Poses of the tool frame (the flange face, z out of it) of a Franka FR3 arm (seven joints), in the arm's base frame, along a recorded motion.
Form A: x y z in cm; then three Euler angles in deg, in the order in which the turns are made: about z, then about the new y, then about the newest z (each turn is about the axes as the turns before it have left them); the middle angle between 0 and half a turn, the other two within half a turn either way.
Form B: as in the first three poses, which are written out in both.
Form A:
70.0, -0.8, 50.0, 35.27, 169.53, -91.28
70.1, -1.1, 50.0, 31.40, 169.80, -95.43
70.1, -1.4, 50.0, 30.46, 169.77, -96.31
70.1, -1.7, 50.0, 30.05, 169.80, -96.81
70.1, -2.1, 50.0, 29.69, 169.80, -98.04
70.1, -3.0, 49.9, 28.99, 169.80, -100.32
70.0, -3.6, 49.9, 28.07, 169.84, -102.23
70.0, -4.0, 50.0, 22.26, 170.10, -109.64
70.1, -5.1, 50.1, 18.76, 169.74, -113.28
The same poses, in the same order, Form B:
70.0, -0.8, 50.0, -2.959, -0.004, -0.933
70.1, -1.1, 50.0, -2.964, -0.017, -0.929
70.1, -1.4, 50.0, -2.964, -0.020, -0.931
70.1, -1.7, 50.0, -2.965, -0.021, -0.929
70.1, -2.1, 50.0, -2.965, -0.025, -0.914
70.1, -3.0, 49.9, -2.966, -0.032, -0.887
70.0, -3.6, 49.9, -2.968, -0.037, -0.871
70.0, -4.0, 50.0, -2.979, -0.058, -0.844
70.1, -5.1, 50.1, -2.977, -0.070, -0.843

